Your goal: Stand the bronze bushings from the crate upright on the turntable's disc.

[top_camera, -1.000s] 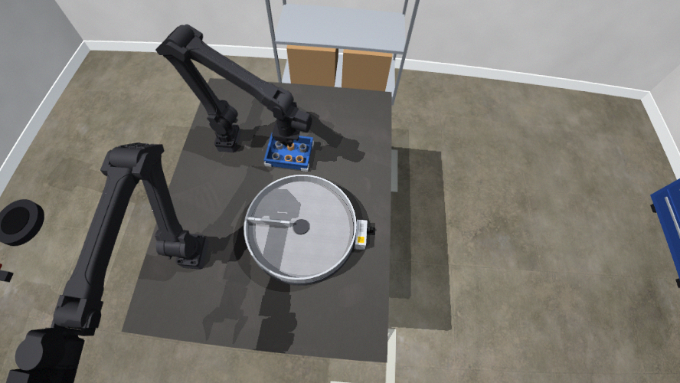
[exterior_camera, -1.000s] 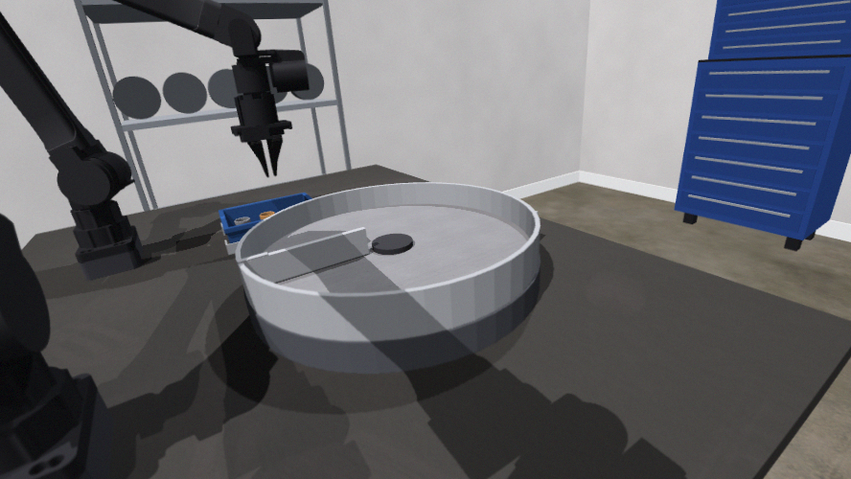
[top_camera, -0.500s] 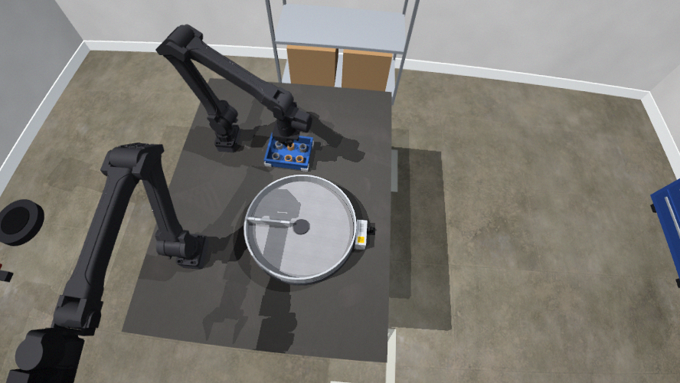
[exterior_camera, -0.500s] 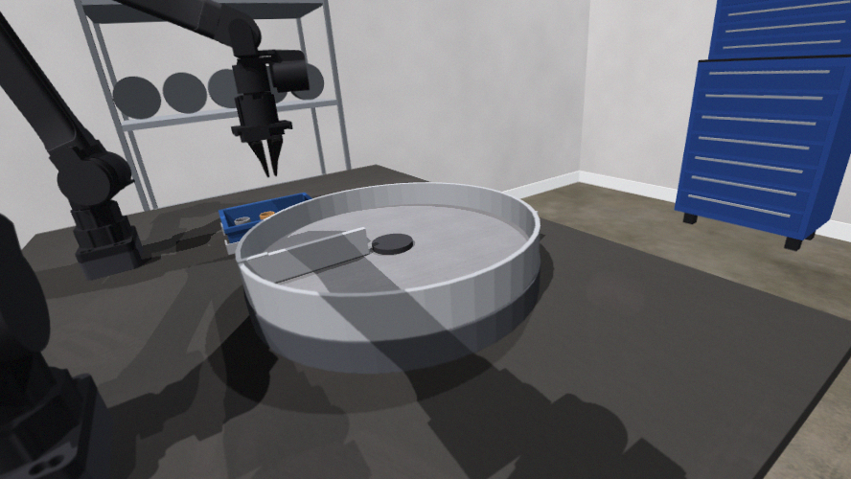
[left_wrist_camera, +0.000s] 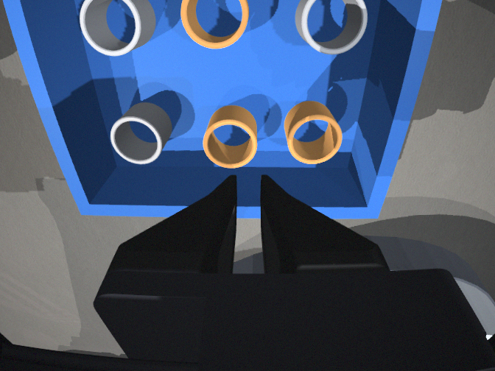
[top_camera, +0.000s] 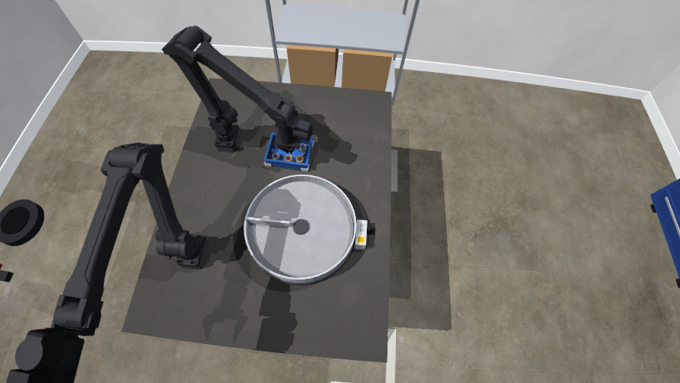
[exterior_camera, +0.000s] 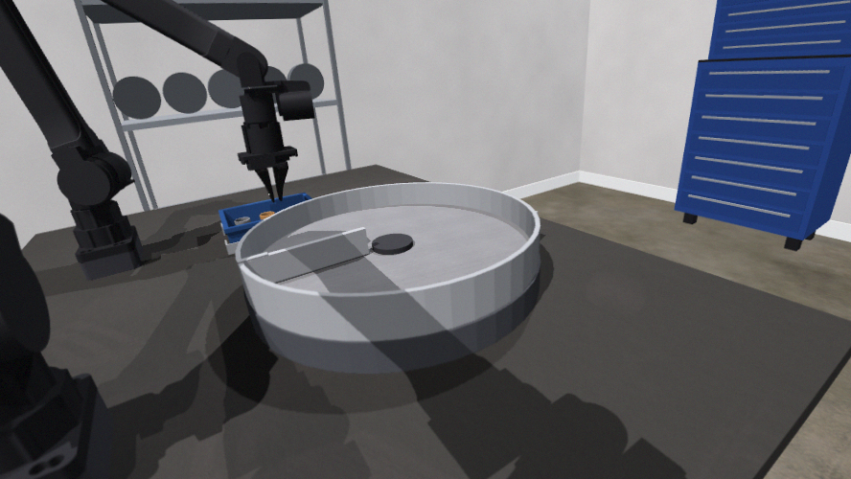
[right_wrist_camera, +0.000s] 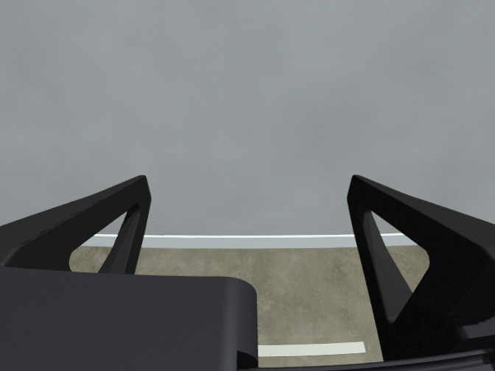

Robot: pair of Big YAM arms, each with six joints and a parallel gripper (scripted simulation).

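Note:
The blue crate lies 1 cm behind my left hand, 4 cm to the left of it and 6 cm below it. From my left hand the other things lie so: turntable disc 10 cm ahead, 32 cm to the right, 3 cm below.

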